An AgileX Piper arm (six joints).
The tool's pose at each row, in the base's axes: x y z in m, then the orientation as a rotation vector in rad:
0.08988, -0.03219, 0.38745, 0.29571, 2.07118, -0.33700
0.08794, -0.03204, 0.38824, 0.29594, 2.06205, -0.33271
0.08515, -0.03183, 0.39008, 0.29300, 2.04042, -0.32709
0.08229, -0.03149, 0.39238, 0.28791, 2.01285, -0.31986
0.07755, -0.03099, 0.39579, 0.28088, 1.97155, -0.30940
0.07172, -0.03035, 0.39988, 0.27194, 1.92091, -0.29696
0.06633, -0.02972, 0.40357, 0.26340, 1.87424, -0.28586
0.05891, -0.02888, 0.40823, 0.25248, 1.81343, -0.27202
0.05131, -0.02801, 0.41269, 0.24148, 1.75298, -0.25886
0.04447, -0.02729, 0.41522, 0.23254, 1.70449, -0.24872
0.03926, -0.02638, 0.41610, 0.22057, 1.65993, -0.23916
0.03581, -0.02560, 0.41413, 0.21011, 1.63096, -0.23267
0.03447, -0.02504, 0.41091, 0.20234, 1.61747, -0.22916
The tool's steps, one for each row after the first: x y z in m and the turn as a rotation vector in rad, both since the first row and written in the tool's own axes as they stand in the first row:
0.00028, -0.00062, -0.00199, -0.00268, -0.00881, 0.00372
0.00007, -0.00160, -0.00518, -0.00722, -0.03039, 0.00823
-0.00050, -0.00253, -0.00870, -0.01364, -0.05815, 0.01309
-0.00109, -0.00409, -0.01432, -0.02278, -0.09961, 0.02063
-0.00173, -0.00598, -0.02119, -0.03391, -0.15050, 0.02950
-0.00223, -0.00767, -0.02751, -0.04409, -0.19745, 0.03731
-0.00257, -0.00998, -0.03600, -0.05689, -0.25858, 0.04736
-0.00264, -0.01230, -0.04454, -0.06931, -0.31938, 0.05698
-0.00142, -0.01428, -0.05149, -0.07906, -0.36817, 0.06442
0.00044, -0.01532, -0.05641, -0.08993, -0.41372, 0.06854
0.00390, -0.01555, -0.05850, -0.09846, -0.44385, 0.06930
0.00740, -0.01511, -0.05821, -0.10413, -0.45842, 0.06766

